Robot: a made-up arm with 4 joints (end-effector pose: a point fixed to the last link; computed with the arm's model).
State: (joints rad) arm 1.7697 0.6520 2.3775 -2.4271
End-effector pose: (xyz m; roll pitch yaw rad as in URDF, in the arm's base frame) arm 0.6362 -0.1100 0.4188 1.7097 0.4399 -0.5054
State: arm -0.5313 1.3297 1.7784 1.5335
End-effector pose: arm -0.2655 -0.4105 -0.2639 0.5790 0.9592 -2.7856
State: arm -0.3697 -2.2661 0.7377 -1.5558
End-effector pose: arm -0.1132 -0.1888 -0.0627 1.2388 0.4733 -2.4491
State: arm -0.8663 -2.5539 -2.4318 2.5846
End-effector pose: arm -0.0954 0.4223 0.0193 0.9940 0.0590 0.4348
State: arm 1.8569 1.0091 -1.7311 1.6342
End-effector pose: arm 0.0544 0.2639 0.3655 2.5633 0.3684 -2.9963
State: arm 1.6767 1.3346 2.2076 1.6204
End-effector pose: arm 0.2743 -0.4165 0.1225 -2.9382 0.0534 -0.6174
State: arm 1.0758 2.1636 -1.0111 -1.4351
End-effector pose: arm 0.0795 -0.2552 0.2191 0.6061 -0.1420 2.6806
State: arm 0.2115 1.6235 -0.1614 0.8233
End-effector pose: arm -0.0473 0.1925 -0.5603 -1.0368 -0.1467 1.6564
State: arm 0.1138 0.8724 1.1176 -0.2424
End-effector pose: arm -0.1763 0.3581 -0.4172 0.0704 1.0378 0.7207
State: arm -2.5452 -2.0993 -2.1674 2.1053
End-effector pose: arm 0.0856 0.1459 0.2157 3.0508 1.0039 1.1277
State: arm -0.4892 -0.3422 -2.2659 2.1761
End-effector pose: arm -0.0226 -0.1330 0.0642 1.5760 -1.2921 2.2448
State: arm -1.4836 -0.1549 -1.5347 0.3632
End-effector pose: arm -0.1714 0.4313 -0.1266 -0.5177 -0.0515 -0.0056
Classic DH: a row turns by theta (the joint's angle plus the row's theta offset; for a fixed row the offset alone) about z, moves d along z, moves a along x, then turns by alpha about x. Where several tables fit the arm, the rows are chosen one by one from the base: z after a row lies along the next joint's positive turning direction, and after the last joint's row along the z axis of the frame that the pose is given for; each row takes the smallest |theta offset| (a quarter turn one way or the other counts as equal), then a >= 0, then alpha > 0; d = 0 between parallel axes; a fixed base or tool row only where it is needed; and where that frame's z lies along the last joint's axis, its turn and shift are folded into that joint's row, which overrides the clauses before.
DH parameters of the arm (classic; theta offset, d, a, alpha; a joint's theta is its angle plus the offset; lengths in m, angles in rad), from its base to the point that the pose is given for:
base (fixed): 0 0.102 0 1.5708
joint 1: 0 -0.084 0.07 -1.5708
joint 2: 0 -0.358 -0.1 -1.5708
joint 3: -1.5708 0.029 0.001 1.5708
joint 4: 1.5708 -0.174 0.379 1.5708
tool (fixed): -1.5708 -0.051 0 0

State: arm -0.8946 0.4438 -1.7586 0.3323
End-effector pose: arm -0.1568 0.4339 0.0495 0.1950 -0.8425 -0.1207
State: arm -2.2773 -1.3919 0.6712 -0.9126
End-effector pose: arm -0.4554 -0.0631 -0.0387 -1.3278 -0.3023 -2.2022
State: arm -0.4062 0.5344 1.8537 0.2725
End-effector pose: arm -0.5360 0.2622 -0.1935 2.5367 0.9062 -2.9090
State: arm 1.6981 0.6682 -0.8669 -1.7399
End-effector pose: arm -0.0023 -0.0770 -0.0586 -0.6637 -0.4193 2.6871
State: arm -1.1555 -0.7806 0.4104 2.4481
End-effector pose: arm -0.6222 -0.1108 -0.0056 2.4344 0.8588 -1.7279
